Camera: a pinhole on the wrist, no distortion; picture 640 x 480 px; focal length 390.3 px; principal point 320.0 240.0 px. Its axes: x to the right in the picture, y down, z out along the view. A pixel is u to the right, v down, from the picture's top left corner.
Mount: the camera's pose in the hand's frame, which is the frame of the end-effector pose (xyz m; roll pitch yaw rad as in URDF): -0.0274 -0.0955 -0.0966 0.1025 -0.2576 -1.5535
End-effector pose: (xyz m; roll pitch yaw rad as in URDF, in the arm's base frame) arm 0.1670 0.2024 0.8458 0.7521 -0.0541 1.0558
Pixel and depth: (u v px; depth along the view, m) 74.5 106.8 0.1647
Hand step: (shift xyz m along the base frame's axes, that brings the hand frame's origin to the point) -0.0618 -0.0859 0.0460
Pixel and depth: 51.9 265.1 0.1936
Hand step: -0.0397 -0.0271 0.0957
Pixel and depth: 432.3 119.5 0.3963
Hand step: 0.1531 -0.3129 0.1337
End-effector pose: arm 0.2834 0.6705 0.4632 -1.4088 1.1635 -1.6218
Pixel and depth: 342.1 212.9 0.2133
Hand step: 0.0979 -0.0448 0.0876
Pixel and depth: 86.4 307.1 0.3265
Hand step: 0.2065 0.1291 -0.0496
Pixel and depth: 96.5 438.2 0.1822
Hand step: 0.0705 0.0202 -0.0575
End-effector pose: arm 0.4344 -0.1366 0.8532 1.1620 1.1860 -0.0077
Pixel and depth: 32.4 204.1 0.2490
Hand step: 0.1265 -0.0301 0.1374
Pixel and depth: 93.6 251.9 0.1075
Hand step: -0.0238 0.0050 0.0299
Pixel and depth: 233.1 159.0 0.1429
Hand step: -0.0422 -0.0390 0.0614
